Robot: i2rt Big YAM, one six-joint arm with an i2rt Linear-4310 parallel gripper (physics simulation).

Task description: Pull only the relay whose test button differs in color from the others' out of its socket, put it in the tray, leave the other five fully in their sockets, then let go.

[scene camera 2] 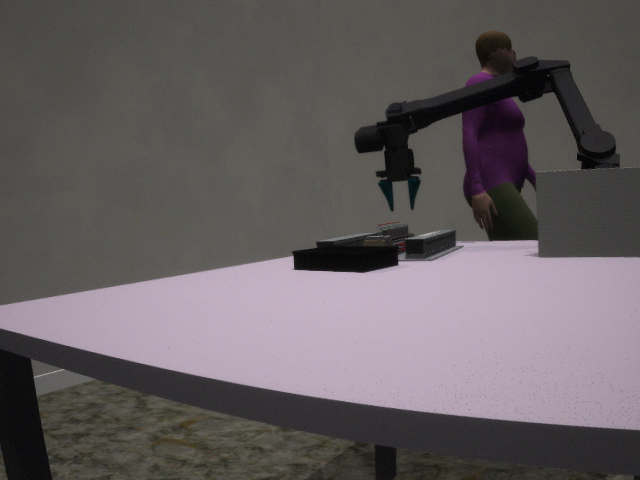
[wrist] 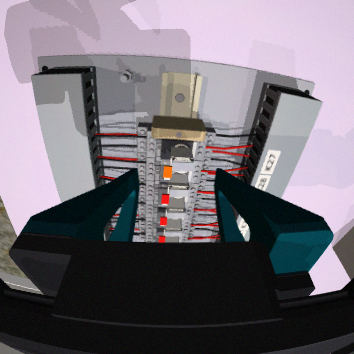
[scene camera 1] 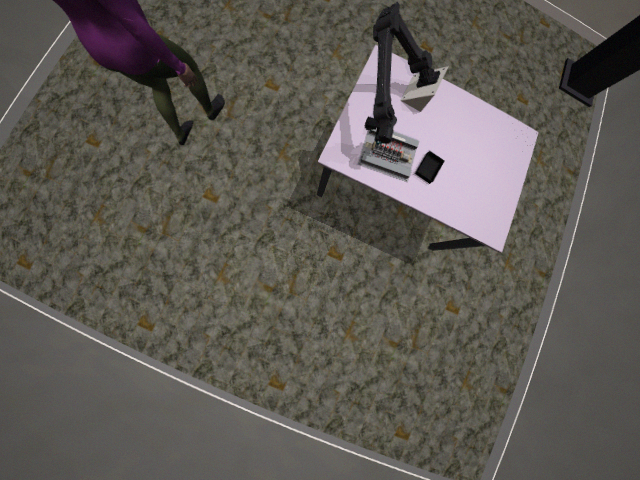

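The relay with the orange test button sits at the top end of the relay row in the wrist view, in its socket beside the tan end block. Several relays with red test buttons continue below it; the lower end of the row is hidden by the gripper body. My gripper is open with nothing between its teal fingers. It hangs above the row, pointing down, its fingertips on either side of the row in the wrist view. The black tray lies beside the panel and looks empty.
Grey wire ducts flank the row, with red and black wires between. The grey panel lies on the pink table. A light angled plate stands near the arm base. A person stands beyond the table.
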